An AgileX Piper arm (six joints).
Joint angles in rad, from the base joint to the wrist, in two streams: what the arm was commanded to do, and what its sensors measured. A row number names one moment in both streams.
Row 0, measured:
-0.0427 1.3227 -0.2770 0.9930 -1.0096 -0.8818
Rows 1 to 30, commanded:
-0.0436 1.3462 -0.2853 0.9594 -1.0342 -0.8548
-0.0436 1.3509 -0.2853 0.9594 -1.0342 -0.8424
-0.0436 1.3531 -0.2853 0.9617 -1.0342 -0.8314
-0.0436 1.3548 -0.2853 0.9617 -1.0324 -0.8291
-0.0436 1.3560 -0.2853 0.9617 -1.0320 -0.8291
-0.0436 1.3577 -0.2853 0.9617 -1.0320 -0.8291
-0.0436 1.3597 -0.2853 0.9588 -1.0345 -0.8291
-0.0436 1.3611 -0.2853 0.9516 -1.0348 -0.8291
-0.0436 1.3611 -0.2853 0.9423 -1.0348 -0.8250
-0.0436 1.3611 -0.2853 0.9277 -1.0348 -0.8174
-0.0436 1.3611 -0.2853 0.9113 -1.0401 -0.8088
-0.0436 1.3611 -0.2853 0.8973 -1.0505 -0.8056
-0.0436 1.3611 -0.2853 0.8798 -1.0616 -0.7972
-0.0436 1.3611 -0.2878 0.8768 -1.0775 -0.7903
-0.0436 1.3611 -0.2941 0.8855 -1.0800 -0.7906
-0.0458 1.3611 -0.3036 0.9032 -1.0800 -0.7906
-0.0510 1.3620 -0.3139 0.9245 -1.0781 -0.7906
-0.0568 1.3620 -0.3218 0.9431 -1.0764 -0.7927
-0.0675 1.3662 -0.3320 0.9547 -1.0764 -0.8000
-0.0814 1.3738 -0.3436 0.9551 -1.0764 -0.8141
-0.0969 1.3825 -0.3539 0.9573 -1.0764 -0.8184
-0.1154 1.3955 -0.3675 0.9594 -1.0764 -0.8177
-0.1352 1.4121 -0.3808 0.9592 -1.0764 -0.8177
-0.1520 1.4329 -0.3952 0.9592 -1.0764 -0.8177
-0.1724 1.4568 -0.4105 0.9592 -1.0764 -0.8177
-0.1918 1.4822 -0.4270 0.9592 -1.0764 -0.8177
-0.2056 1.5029 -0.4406 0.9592 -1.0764 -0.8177
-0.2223 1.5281 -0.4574 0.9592 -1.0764 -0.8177
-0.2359 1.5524 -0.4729 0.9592 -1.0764 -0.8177
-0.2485 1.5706 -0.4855 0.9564 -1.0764 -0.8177
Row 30, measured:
-0.1976 1.4968 -0.4329 0.9579 -1.0706 -0.8106
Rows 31 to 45, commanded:
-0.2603 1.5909 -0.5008 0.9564 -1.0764 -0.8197
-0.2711 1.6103 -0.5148 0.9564 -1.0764 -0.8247
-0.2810 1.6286 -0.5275 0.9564 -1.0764 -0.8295
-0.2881 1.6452 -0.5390 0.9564 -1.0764 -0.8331
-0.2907 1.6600 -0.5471 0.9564 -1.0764 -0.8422
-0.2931 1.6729 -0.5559 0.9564 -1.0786 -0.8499
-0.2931 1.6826 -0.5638 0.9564 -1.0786 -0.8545
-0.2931 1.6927 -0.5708 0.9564 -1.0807 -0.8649
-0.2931 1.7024 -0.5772 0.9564 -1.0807 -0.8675
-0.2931 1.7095 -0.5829 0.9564 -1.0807 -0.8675
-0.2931 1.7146 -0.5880 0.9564 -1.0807 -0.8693
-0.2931 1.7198 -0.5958 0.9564 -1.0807 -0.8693
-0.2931 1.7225 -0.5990 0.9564 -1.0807 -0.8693
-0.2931 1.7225 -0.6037 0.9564 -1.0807 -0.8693
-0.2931 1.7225 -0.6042 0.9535 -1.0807 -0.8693
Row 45, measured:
-0.2890 1.7164 -0.5884 0.9622 -1.0728 -0.8603
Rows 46 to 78, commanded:
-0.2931 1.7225 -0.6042 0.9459 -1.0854 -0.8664
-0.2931 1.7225 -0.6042 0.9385 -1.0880 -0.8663
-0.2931 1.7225 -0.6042 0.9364 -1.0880 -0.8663
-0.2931 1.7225 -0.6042 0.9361 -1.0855 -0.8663
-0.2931 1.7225 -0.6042 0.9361 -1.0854 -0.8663
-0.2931 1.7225 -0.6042 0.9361 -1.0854 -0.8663
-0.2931 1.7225 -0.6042 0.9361 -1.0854 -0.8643
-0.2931 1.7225 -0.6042 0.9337 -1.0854 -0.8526
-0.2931 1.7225 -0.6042 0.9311 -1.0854 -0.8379
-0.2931 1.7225 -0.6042 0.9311 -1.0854 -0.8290
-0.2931 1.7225 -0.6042 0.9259 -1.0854 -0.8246
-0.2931 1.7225 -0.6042 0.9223 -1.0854 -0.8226
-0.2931 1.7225 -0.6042 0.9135 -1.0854 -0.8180
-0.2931 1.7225 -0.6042 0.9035 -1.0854 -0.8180
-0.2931 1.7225 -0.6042 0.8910 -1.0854 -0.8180
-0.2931 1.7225 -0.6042 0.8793 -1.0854 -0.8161
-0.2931 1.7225 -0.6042 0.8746 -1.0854 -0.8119
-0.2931 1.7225 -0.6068 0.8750 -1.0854 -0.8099
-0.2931 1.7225 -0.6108 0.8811 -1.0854 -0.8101
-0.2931 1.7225 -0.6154 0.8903 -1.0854 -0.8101
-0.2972 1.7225 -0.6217 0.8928 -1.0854 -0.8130
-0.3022 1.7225 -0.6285 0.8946 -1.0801 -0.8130
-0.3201 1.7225 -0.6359 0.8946 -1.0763 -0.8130
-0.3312 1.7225 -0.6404 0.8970 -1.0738 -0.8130
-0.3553 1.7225 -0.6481 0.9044 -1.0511 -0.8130
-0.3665 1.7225 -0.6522 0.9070 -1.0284 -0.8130
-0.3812 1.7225 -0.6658 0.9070 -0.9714 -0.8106
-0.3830 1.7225 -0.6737 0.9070 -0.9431 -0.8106
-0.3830 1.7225 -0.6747 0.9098 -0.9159 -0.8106
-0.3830 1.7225 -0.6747 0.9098 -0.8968 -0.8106
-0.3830 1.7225 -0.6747 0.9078 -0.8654 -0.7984
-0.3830 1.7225 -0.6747 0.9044 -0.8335 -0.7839
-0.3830 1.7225 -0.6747 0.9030 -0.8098 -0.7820
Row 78, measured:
-0.3777 1.7236 -0.6698 0.9113 -0.8910 -0.8096
